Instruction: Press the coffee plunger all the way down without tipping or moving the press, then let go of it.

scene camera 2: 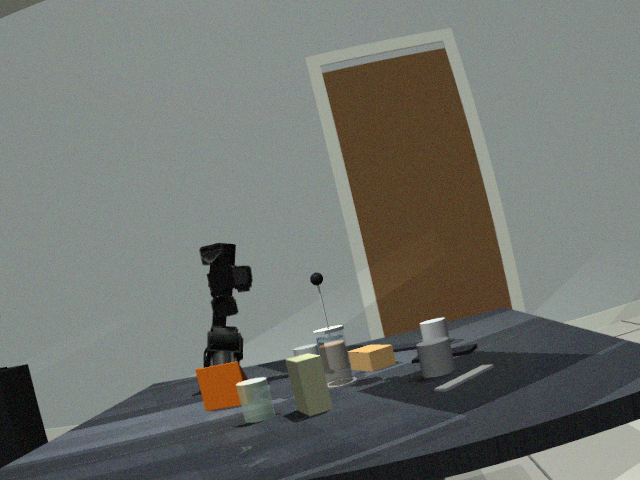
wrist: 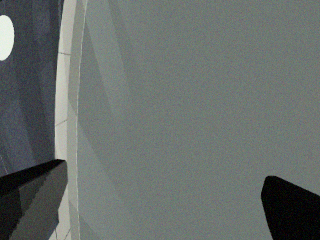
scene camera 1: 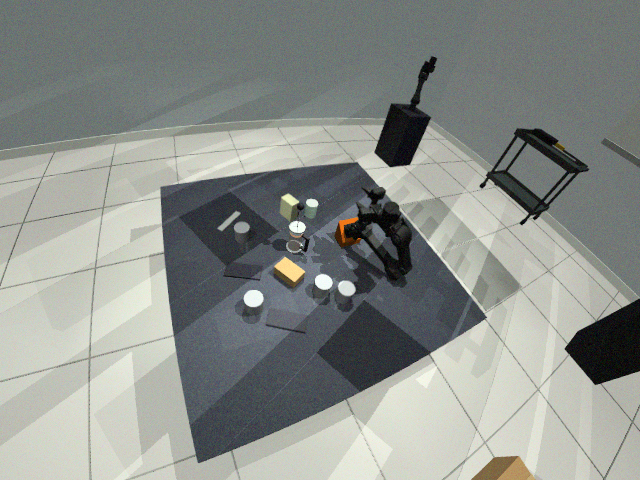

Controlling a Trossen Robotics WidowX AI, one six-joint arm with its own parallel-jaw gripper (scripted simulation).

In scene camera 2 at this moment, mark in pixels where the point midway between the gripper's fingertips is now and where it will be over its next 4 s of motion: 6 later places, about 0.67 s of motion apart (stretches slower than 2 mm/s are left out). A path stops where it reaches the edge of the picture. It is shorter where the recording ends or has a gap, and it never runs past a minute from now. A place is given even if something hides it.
The gripper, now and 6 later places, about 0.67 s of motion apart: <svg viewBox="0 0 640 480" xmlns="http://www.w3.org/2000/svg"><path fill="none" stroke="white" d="M214 280L268 265L301 263L310 274L319 278L321 279L326 290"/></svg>
